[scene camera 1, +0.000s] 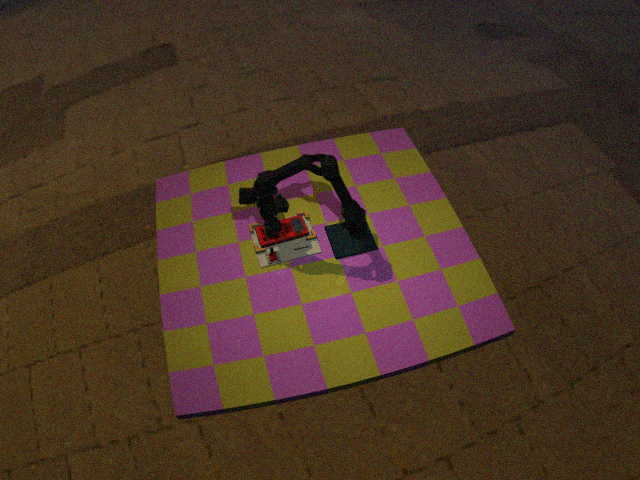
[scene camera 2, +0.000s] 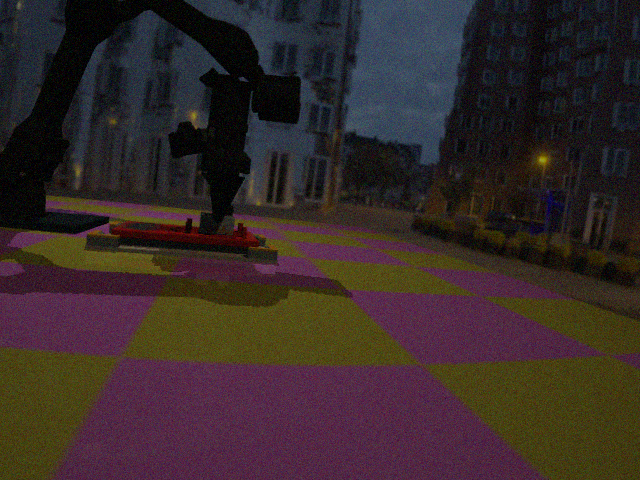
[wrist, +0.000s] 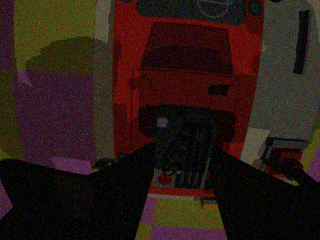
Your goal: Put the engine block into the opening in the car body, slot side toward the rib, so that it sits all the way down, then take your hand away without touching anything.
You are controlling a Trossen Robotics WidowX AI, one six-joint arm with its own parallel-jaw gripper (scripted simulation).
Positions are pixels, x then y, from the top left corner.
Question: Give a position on a red car body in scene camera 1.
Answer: At 294,227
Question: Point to an engine block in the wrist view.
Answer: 184,137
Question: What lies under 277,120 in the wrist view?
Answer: A fixture plate.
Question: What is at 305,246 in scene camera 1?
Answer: A fixture plate.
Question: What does my gripper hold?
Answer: An engine block.
